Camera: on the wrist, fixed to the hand. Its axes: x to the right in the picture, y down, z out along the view.
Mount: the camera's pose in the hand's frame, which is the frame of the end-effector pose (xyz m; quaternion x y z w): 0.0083 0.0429 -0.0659 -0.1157 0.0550 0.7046 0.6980
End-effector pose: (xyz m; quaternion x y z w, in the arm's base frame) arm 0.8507 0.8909 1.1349 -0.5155 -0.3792 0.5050 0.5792
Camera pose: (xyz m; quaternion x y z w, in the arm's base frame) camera 0.9073 0.8831 1.0803 -0.7218 0.0720 0.6883 0.0097
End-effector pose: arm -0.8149 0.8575 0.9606 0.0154 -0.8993 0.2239 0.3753
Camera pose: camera -0.7852 0.9245 0.9902 -0.6786 -0.6438 0.3175 0.1554
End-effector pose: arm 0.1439 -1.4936 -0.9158 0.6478 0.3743 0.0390 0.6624
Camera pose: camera 0.1324 -1.4278 -0.8736 0.6371 -0.1632 0.5729 0.4892
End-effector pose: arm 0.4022 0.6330 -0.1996 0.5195 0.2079 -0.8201 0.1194
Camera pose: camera 0.4692 0.6258 -0.2410 0.5404 -0.1195 -0.4357 0.7099
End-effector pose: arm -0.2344 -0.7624 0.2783 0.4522 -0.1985 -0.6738 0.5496
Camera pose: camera -0.1557 -0.7685 0.2741 0.1492 -0.3490 -0.0812 0.9216
